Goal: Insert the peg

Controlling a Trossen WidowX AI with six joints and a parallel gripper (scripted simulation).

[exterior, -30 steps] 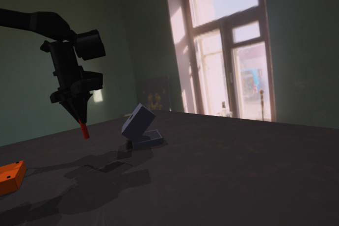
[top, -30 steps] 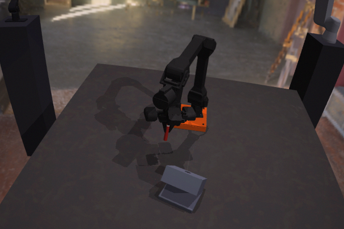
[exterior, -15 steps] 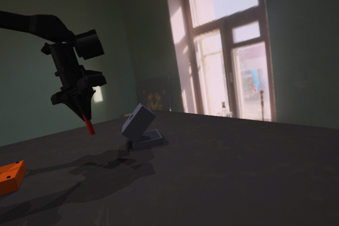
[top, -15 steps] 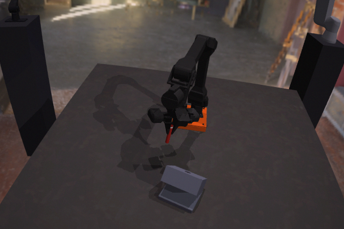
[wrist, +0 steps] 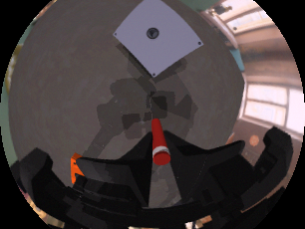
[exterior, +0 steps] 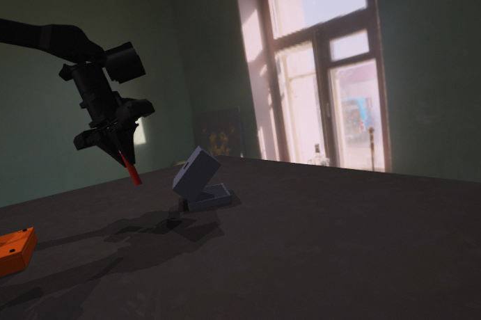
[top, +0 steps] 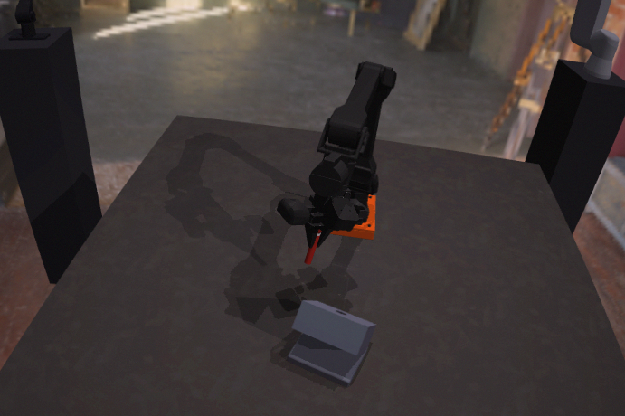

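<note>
The grey sloped panel lies 160 mm ahead of my gripper tip, 40 mm to the left of it and 60 mm below it. From my gripper tip the other things lie so: red peg (20 mm above); panel foot (180 mm ahead, 30 mm to the left, 120 mm below).
</note>
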